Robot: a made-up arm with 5 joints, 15 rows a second.
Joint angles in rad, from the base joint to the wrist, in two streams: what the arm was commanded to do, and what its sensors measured. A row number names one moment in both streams.
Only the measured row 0 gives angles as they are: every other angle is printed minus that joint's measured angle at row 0.
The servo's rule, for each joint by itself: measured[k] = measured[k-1] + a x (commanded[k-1-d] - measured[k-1]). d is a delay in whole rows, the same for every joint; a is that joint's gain. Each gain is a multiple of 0.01, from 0.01 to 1. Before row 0 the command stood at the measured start. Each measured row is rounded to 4 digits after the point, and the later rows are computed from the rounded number. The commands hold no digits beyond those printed.
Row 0, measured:
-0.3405 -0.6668 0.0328 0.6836 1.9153
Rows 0 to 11, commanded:
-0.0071 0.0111 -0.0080 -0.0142 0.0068
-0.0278 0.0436 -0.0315 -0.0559 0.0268
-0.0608 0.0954 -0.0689 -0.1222 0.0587
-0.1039 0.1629 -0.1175 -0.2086 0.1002
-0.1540 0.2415 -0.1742 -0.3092 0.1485
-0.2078 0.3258 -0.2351 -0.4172 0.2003
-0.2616 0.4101 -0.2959 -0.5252 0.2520
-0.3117 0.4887 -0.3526 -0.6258 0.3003
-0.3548 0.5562 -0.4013 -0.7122 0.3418
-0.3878 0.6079 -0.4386 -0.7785 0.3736
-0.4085 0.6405 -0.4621 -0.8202 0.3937
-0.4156 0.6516 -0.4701 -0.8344 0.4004
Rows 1 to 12, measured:
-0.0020 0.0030 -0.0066 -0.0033 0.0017
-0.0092 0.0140 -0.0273 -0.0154 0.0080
-0.0236 0.0360 -0.0618 -0.0400 0.0207
-0.0461 0.0703 -0.1080 -0.0788 0.0406
-0.0763 0.1165 -0.1629 -0.1318 0.0676
-0.1131 0.1730 -0.2228 -0.1974 0.1008
-0.1547 0.2370 -0.2835 -0.2728 0.1386
-0.1987 0.3050 -0.3409 -0.3540 0.1790
-0.2424 0.3728 -0.3910 -0.4364 0.2197
-0.2831 0.4363 -0.4305 -0.5151 0.2582
-0.3182 0.4914 -0.4567 -0.5853 0.2921
-0.3455 0.5347 -0.4678 -0.6426 0.3192
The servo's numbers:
d 0
a 0.28 0.27 0.83 0.23 0.25

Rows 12 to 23, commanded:
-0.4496 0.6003 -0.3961 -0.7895 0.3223
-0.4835 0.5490 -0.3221 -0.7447 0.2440
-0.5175 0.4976 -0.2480 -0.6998 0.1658
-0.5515 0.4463 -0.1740 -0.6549 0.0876
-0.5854 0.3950 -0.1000 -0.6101 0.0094
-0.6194 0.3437 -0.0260 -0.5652 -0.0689
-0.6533 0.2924 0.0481 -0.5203 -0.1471
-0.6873 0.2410 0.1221 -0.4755 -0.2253
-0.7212 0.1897 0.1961 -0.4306 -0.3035
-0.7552 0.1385 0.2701 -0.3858 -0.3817
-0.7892 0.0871 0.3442 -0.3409 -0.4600
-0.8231 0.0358 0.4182 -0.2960 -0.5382
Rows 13 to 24, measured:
-0.3746 0.5524 -0.4083 -0.6764 0.3200
-0.4051 0.5515 -0.3368 -0.6921 0.3010
-0.4366 0.5369 -0.2631 -0.6939 0.2672
-0.4688 0.5124 -0.1891 -0.6849 0.2223
-0.5014 0.4807 -0.1151 -0.6677 0.1691
-0.5344 0.4437 -0.0411 -0.6441 0.1096
-0.5677 0.4028 0.0329 -0.6156 0.0454
-0.6012 0.3591 0.1069 -0.5834 -0.0223
-0.6348 0.3134 0.1809 -0.5483 -0.0926
-0.6685 0.2662 0.2549 -0.5109 -0.1649
-0.7023 0.2178 0.3290 -0.4718 -0.2387
-0.7361 0.1687 0.4030 -0.4314 -0.3136

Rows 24 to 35, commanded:
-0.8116 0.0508 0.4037 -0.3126 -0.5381
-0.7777 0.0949 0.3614 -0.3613 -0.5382
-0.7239 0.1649 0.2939 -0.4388 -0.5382
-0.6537 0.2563 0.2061 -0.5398 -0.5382
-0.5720 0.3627 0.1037 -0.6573 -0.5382
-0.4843 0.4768 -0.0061 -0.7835 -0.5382
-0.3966 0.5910 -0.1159 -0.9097 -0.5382
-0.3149 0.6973 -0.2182 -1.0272 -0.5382
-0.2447 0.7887 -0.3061 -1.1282 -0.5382
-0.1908 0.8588 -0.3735 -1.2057 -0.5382
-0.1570 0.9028 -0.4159 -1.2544 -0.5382
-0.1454 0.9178 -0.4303 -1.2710 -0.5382
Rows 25 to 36, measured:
-0.7572 0.1369 0.4036 -0.4041 -0.3697
-0.7629 0.1256 0.3686 -0.3943 -0.4118
-0.7520 0.1362 0.3066 -0.4045 -0.4434
-0.7245 0.1686 0.2232 -0.4356 -0.4671
-0.6818 0.2210 0.1240 -0.4866 -0.4849
-0.6265 0.2901 0.0160 -0.5549 -0.4982
-0.5621 0.3713 -0.0935 -0.6365 -0.5082
-0.4929 0.4593 -0.1970 -0.7264 -0.5157
-0.4234 0.5482 -0.2876 -0.8188 -0.5213
-0.3583 0.6321 -0.3589 -0.9078 -0.5255
-0.3019 0.7052 -0.4062 -0.9875 -0.5287
-0.2581 0.7626 -0.4262 -1.0527 -0.5311

